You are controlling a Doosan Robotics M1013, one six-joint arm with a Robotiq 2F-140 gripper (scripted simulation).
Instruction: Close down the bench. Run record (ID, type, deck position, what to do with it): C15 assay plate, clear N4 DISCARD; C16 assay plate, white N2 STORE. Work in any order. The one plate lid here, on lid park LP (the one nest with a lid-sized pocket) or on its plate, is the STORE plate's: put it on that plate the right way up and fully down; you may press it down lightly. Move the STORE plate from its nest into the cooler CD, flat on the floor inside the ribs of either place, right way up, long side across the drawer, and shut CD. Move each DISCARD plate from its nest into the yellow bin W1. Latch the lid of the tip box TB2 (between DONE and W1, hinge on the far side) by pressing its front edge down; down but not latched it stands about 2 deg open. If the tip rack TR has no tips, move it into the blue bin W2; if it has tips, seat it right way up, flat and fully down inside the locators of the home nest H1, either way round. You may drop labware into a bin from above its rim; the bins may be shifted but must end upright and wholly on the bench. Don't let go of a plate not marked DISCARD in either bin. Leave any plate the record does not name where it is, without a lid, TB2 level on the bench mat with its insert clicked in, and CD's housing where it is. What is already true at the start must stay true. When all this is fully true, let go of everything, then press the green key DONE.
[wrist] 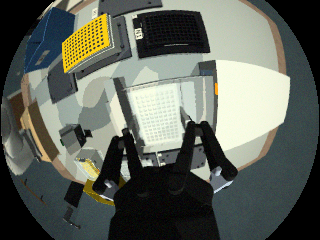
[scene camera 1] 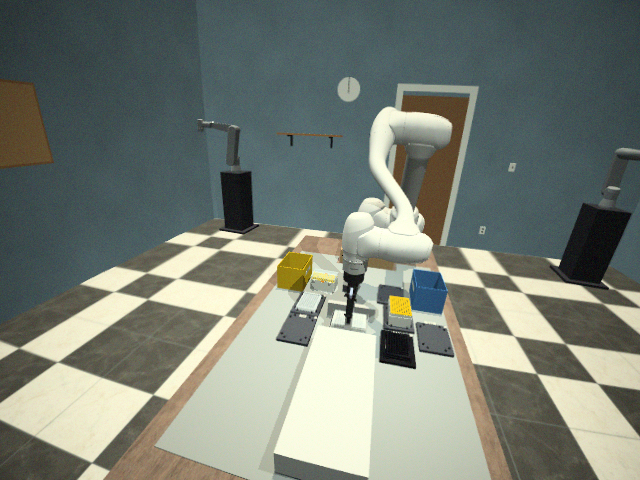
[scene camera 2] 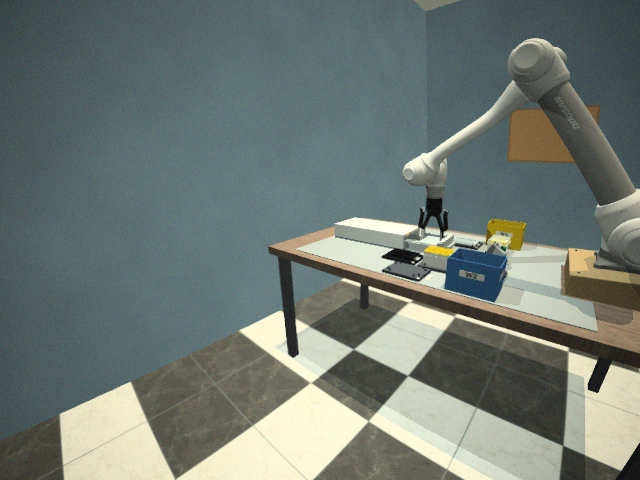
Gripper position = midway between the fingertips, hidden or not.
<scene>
I see my gripper (wrist: 158, 115), a blue bin W2 (scene camera 1: 429, 300), a white cooler CD (scene camera 1: 329, 421) and a yellow bin W1 (scene camera 1: 293, 273).
The blue bin W2 also shows in the wrist view (wrist: 50, 48). The white cooler CD shows as well in the wrist view (wrist: 249, 100) and in scene camera 2 (scene camera 2: 392, 235). The yellow bin W1 shows as well in scene camera 2 (scene camera 2: 516, 233).
</scene>
